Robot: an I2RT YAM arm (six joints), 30 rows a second.
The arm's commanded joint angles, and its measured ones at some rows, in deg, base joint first. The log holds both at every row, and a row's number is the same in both.
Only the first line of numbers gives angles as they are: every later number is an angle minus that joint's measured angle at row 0.
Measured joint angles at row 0:
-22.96, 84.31, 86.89, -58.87, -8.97, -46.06
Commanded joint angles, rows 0 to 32:
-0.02, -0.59, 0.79, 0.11, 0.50, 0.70
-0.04, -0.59, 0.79, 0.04, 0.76, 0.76
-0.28, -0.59, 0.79, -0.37, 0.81, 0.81
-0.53, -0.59, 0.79, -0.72, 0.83, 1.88
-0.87, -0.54, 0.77, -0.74, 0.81, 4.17
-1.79, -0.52, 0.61, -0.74, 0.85, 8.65
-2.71, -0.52, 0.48, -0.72, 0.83, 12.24
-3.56, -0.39, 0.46, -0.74, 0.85, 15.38
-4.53, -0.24, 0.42, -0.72, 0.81, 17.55
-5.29, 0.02, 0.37, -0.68, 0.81, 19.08
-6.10, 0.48, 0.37, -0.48, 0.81, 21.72
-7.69, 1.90, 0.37, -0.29, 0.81, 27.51
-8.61, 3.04, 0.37, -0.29, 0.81, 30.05
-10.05, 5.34, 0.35, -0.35, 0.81, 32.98
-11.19, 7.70, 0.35, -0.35, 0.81, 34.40
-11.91, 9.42, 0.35, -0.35, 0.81, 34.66
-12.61, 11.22, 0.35, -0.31, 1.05, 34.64
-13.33, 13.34, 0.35, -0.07, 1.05, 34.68
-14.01, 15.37, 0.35, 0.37, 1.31, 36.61
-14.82, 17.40, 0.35, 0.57, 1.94, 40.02
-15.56, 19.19, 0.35, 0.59, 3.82, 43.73
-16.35, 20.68, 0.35, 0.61, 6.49, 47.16
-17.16, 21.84, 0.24, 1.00, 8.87, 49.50
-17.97, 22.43, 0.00, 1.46, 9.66, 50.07
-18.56, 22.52, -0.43, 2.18, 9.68, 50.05
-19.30, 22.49, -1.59, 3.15, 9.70, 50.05
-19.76, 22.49, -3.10, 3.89, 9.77, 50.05
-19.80, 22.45, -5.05, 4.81, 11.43, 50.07
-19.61, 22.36, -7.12, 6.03, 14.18, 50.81
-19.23, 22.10, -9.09, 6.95, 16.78, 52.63
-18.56, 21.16, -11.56, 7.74, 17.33, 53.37
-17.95, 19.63, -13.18, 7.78, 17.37, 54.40
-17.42, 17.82, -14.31, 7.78, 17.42, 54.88
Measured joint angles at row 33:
-19.17, 22.32, -10.49, 7.76, 14.16, 51.19
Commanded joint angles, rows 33 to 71:
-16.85, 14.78, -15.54, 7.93, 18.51, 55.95
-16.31, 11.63, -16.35, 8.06, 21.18, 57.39
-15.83, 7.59, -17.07, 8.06, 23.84, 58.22
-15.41, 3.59, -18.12, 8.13, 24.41, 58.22
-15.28, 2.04, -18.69, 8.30, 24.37, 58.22
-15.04, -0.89, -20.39, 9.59, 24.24, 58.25
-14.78, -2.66, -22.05, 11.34, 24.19, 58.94
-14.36, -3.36, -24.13, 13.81, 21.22, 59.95
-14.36, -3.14, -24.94, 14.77, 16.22, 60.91
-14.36, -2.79, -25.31, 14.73, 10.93, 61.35
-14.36, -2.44, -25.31, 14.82, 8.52, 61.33
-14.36, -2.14, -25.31, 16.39, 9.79, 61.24
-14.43, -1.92, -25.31, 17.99, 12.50, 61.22
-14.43, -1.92, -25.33, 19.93, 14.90, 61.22
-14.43, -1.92, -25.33, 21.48, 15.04, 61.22
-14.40, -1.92, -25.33, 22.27, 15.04, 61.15
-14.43, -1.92, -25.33, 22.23, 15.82, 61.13
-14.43, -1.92, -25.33, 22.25, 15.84, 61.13
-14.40, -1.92, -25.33, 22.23, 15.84, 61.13
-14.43, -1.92, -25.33, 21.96, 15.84, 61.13
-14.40, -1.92, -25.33, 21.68, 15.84, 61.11
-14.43, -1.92, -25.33, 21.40, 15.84, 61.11
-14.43, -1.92, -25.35, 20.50, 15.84, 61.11
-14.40, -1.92, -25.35, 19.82, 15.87, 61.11
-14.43, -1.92, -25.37, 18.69, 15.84, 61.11
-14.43, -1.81, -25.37, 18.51, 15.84, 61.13
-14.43, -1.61, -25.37, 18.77, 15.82, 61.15
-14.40, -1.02, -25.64, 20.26, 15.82, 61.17
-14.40, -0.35, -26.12, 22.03, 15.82, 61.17
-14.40, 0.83, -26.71, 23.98, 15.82, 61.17
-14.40, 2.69, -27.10, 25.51, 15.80, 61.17
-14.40, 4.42, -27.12, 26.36, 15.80, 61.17
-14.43, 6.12, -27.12, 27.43, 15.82, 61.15
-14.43, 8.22, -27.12, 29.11, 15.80, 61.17
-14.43, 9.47, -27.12, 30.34, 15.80, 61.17
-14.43, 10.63, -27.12, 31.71, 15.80, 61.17
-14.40, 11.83, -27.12, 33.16, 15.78, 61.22
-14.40, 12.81, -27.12, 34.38, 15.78, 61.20
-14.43, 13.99, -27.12, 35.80, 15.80, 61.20
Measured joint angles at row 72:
-14.56, 11.85, -26.47, 33.88, 14.97, 60.87
